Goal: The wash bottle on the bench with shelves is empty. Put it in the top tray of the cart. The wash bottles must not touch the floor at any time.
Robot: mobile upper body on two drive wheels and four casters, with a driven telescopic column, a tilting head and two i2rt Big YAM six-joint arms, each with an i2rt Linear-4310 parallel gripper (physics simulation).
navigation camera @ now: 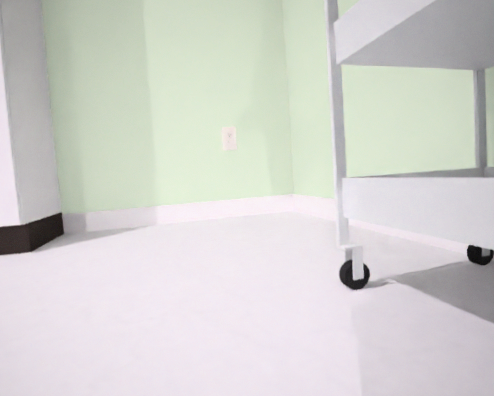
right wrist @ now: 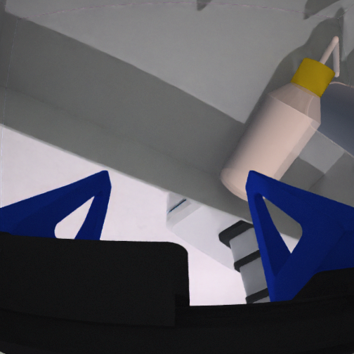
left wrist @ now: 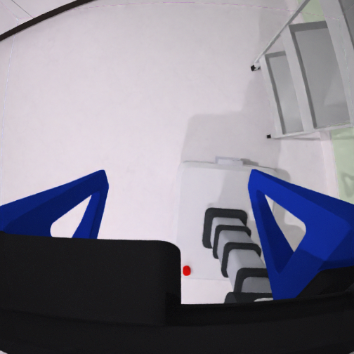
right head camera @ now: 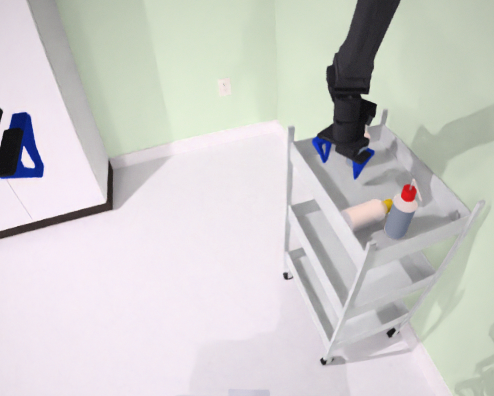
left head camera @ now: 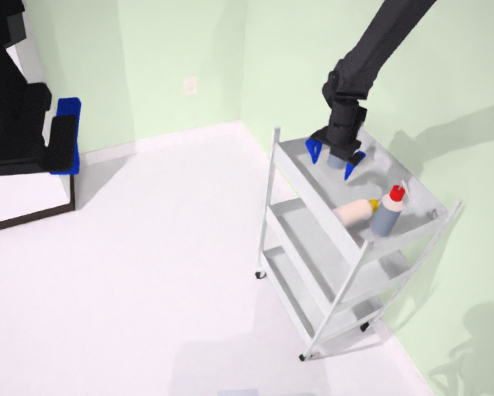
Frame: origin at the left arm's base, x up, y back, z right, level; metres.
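Seen in the pictures: left gripper, fingertip midpoint: (right head camera: 9, 174) (left head camera: 34, 171); right gripper, fingertip midpoint: (right head camera: 340, 169) (left head camera: 330, 170).
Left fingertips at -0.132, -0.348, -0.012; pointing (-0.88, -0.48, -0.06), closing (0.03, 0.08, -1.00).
A point is followed by its place in that frame, as x, y, z.
A pale, see-through wash bottle with a yellow cap (left head camera: 354, 212) @[-0.515, -0.633, 0.519] (right head camera: 367, 214) @[-0.518, -0.631, 0.526] (right wrist: 275, 140) lies on its side in the top tray (left head camera: 320, 200) @[-0.512, -0.674, 0.438] (right head camera: 330, 202) @[-0.514, -0.669, 0.439] of the cart, by its long wall. Its cap end is beside an upright red-capped bottle (left head camera: 386, 217) @[-0.500, -0.598, 0.592] (right head camera: 400, 217) @[-0.493, -0.596, 0.595] with grey-blue liquid. My right gripper (left head camera: 330, 170) @[-0.462, -0.729, 0.467] (right head camera: 340, 169) @[-0.462, -0.729, 0.467] (right wrist: 178, 178) is open and empty, over the tray's far end, apart from the yellow-capped bottle. My left gripper (left wrist: 177, 177) is open and empty, away from the cart; part of it shows at the left of both head views.
Another bottle (left head camera: 336, 161) @[-0.542, -0.868, 0.544] with grey-blue contents is mostly hidden behind my right gripper. The white cart (left wrist: 300, 75) (navigation camera: 337, 125) @[-0.944, -0.910, 0.355] stands on casters along the green wall. A white cabinet (right head camera: 60, 150) @[-0.740, -1.267, -0.690] with a dark base is at the left. A wall outlet (navigation camera: 229, 138) @[-0.836, -1.975, 0.043] is near the corner.
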